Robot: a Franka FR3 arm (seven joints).
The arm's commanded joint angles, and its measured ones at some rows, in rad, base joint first. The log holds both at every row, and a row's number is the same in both.
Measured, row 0:
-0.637, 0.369, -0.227, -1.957, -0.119, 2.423, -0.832
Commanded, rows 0 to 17:
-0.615, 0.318, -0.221, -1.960, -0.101, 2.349, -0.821
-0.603, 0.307, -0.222, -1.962, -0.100, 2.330, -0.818
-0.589, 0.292, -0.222, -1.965, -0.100, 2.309, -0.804
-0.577, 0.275, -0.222, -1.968, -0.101, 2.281, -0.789
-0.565, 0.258, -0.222, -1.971, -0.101, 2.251, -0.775
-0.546, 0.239, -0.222, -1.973, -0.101, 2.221, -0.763
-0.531, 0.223, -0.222, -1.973, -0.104, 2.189, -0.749
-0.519, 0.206, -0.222, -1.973, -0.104, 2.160, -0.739
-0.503, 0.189, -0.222, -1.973, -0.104, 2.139, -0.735
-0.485, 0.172, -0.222, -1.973, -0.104, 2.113, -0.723
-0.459, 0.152, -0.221, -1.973, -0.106, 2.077, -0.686
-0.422, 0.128, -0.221, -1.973, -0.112, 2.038, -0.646
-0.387, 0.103, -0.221, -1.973, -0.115, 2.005, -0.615
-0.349, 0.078, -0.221, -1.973, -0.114, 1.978, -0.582
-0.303, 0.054, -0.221, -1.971, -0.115, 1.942, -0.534
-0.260, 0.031, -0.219, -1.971, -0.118, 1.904, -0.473
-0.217, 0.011, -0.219, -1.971, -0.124, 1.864, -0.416
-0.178, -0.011, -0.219, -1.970, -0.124, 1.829, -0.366
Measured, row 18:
-0.286, 0.070, -0.213, -1.953, -0.117, 1.928, -0.506
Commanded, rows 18 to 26:
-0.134, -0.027, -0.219, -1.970, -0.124, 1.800, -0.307
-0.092, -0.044, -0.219, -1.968, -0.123, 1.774, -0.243
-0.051, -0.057, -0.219, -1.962, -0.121, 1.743, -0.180
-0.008, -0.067, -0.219, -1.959, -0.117, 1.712, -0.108
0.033, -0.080, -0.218, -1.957, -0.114, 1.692, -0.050
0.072, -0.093, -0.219, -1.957, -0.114, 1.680, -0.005
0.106, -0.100, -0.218, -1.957, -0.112, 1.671, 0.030
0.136, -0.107, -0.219, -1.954, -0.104, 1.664, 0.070
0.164, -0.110, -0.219, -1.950, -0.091, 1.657, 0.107
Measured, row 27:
0.086, -0.081, -0.206, -1.952, -0.116, 1.692, 0.006
